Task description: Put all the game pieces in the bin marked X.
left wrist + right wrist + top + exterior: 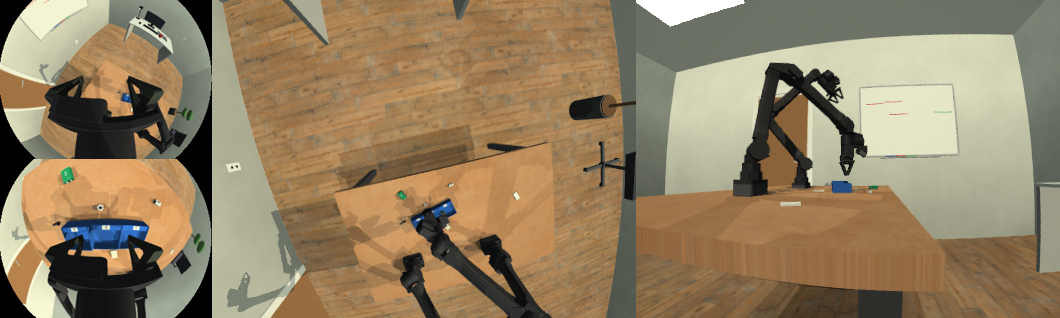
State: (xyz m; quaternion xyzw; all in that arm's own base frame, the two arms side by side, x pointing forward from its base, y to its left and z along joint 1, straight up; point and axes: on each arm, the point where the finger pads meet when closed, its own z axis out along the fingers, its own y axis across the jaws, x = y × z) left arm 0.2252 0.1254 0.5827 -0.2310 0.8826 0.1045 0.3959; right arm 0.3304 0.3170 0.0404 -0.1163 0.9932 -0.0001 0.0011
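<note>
Right now my right hand is 130 mm past the cream piece, 80 mm to the left of it and 80 mm above it. Round my right hand: thin dark object 170 mm to the left, 80 mm below, 40 mm behind; then blue bin 60 mm below, 30 mm behind, 10 mm to the right; then green piece 140 mm to the left, 120 mm ahead, 80 mm below.
</note>
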